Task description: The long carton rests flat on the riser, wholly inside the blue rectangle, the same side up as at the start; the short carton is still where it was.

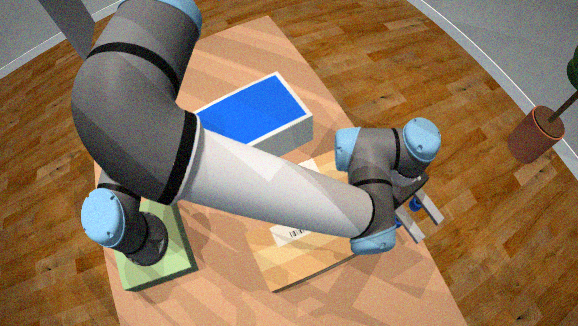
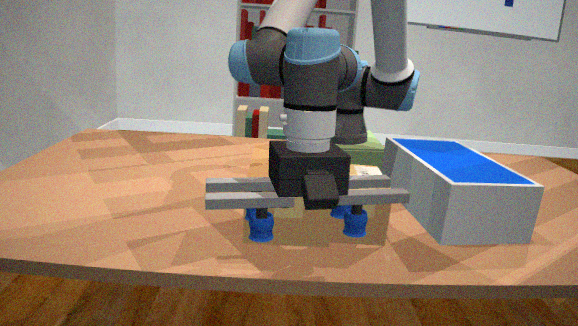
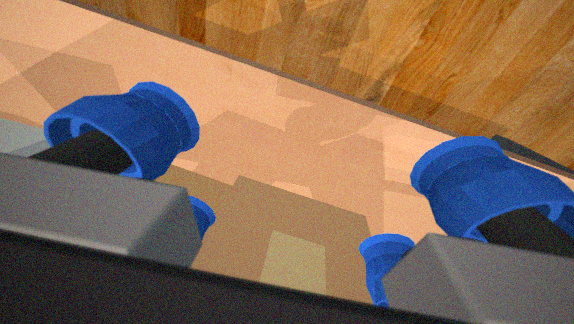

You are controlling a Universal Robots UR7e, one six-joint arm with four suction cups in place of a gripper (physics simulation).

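Where they show: hand, tool point: (image 2: 303, 224) (image 3: 294, 196); arm's base, link origin: (image 1: 145, 239) (image 2: 342, 138).
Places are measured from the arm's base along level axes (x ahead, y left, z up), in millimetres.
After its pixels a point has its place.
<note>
The long carton (image 1: 285, 260) @(x 314, y -231, z 38 mm) (image 2: 320, 237) @(x 563, y -179, z -46 mm) (image 3: 345, 250) @(x 551, y -280, z -14 mm) lies flat on the table, partly hidden by the arm. The short carton (image 1: 332, 164) @(x 528, y -88, z 39 mm) (image 2: 378, 227) @(x 558, y -74, z -30 mm) (image 3: 220, 192) @(x 547, y -147, z -50 mm) lies close beside it, on the riser's side. My gripper (image 1: 406, 214) (image 2: 307, 220) @(x 621, y -221, z 5 mm) (image 3: 305, 185) @(x 621, y -221, z 5 mm) has its four blue cups pointing down, beyond the cartons' table-edge ends and lower than their tops. No carton hangs from the cups; I cannot tell whether they touch the table or the end faces. The grey riser (image 1: 295, 137) @(x 506, y 52, z -8 mm) (image 2: 490, 215) @(x 565, y 144, z -4 mm) stands beside the short carton, with the blue rectangle (image 1: 255, 107) @(x 449, y 159, z 55 mm) (image 2: 465, 162) @(x 418, y 163, z 55 mm) on top.
The arm's base stands on a green block (image 1: 175, 235) @(x 92, y -32, z -3 mm) at the table's far side from the cups. The table edge (image 2: 150, 280) @(x 643, y -453, z -81 mm) runs close past the gripper. A bookshelf (image 2: 235, 115) stands behind the table, and a potted plant (image 1: 535, 137) stands on the floor.
</note>
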